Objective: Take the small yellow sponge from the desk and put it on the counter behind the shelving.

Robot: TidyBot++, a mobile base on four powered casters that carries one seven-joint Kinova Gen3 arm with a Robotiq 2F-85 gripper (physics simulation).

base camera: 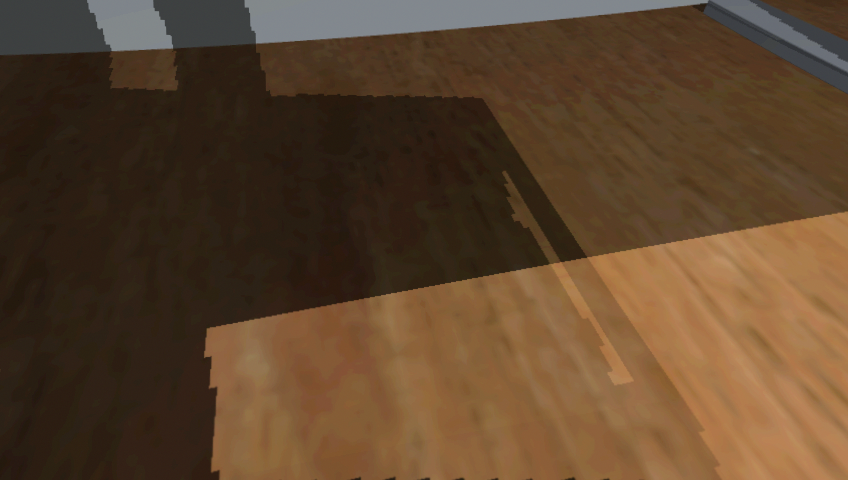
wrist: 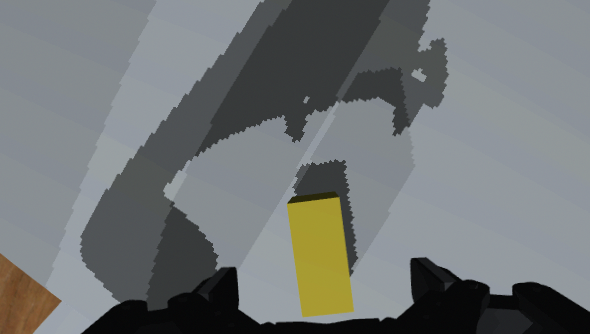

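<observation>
In the wrist view the small yellow sponge lies on a pale grey surface, in the lower middle of the view. Its long side runs nearly up and down the view, tilted slightly. My gripper is open, with one finger to the left and one to the right of the sponge. Both fingers are apart from it, and it appears below the fingertips; the exact height is hard to tell. The sponge, the shelving and the counter do not show in the base camera view.
A wooden surface shows past a corner of the grey surface at the wrist view's lower left. Arm and gripper shadows cross the grey surface. The base camera view shows wooden floor, a pale grey surface along the top and a grey strip at upper right.
</observation>
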